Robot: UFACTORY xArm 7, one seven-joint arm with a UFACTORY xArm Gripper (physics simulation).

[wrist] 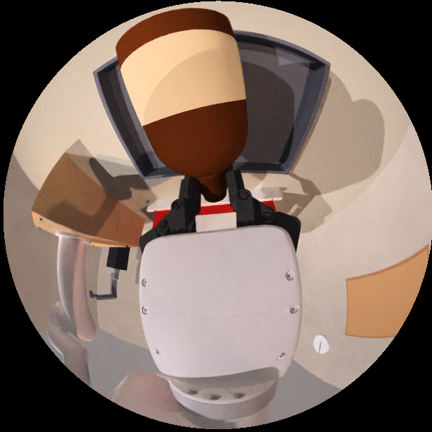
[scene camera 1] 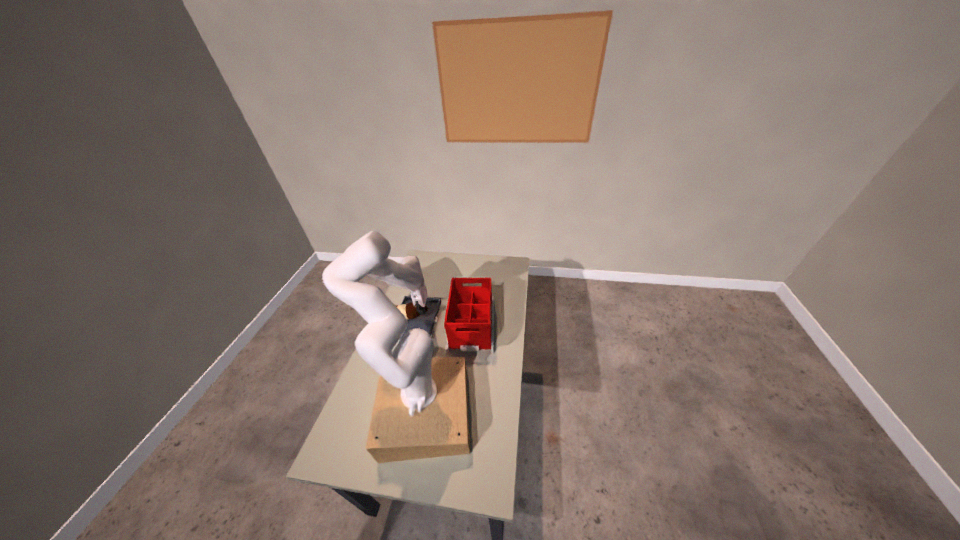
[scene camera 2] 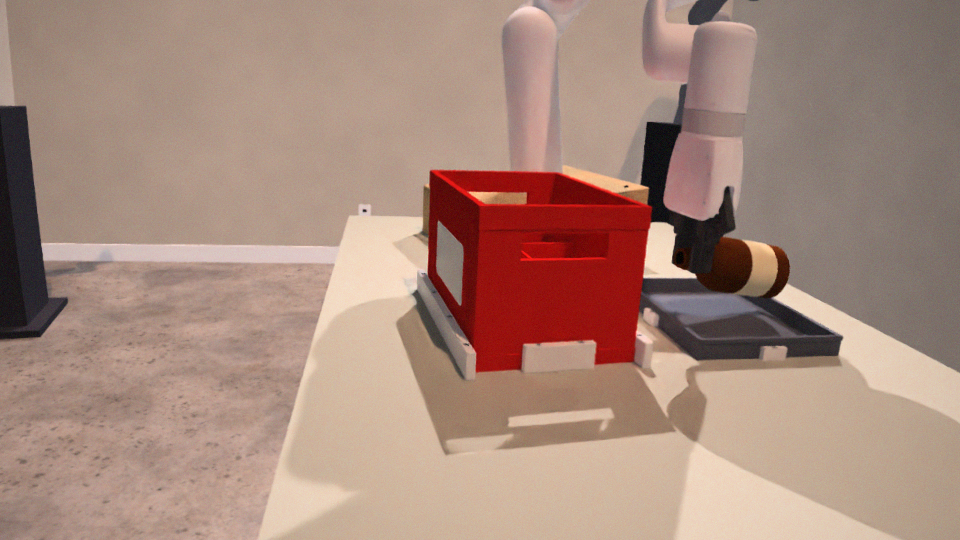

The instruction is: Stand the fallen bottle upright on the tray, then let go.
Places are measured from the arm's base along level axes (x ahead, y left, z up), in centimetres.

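Pixels of known places: gripper, between the fingertips: (scene camera 1: 423, 310) (scene camera 2: 690, 268); arm's base, origin of its link: (scene camera 1: 418, 392).
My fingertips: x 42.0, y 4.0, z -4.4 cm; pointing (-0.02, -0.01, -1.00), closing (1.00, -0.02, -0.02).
For each thing: its top centre in the pictures, then the offset to it from my fingertips. Level surfaces: height alone.
- brown bottle with a cream label, centre of its top: (scene camera 2: 730, 237) (scene camera 1: 409, 305) dz +4.1, dx +0.1, dy +5.7 cm
- dark grey tray, centre of its top: (scene camera 2: 721, 303) (scene camera 1: 415, 315) dz -4.8, dx +1.3, dy +4.8 cm
- red divided crate, centre of its top: (scene camera 2: 526, 185) (scene camera 1: 469, 299) dz +10.2, dx -3.7, dy -22.5 cm
- table, height of its surface: dz -7.3 cm
The brown bottle with a cream label (scene camera 1: 407, 310) (scene camera 2: 760, 268) (wrist: 187, 75) lies nearly level in the air, its base end slightly lower than its neck. My gripper (scene camera 1: 421, 308) (scene camera 2: 695, 260) (wrist: 210, 171) points down and is shut on the bottle's neck, one black finger on each side. The dark grey tray (scene camera 1: 426, 322) (scene camera 2: 731, 348) (wrist: 270, 110) lies on the table below the bottle. In the scene camera 2 view the bottle's body hangs over the tray, with its underside above the tray floor. In the scene camera 1 view the arm partly covers the tray.
A red divided crate (scene camera 1: 468, 335) (scene camera 2: 557, 302) stands beside the tray, with low white stops (scene camera 2: 558, 356) around its foot. A wooden block (scene camera 1: 419, 429) (wrist: 85, 200) carries the arm's base on the table (scene camera 1: 493, 429) (scene camera 2: 537, 483).
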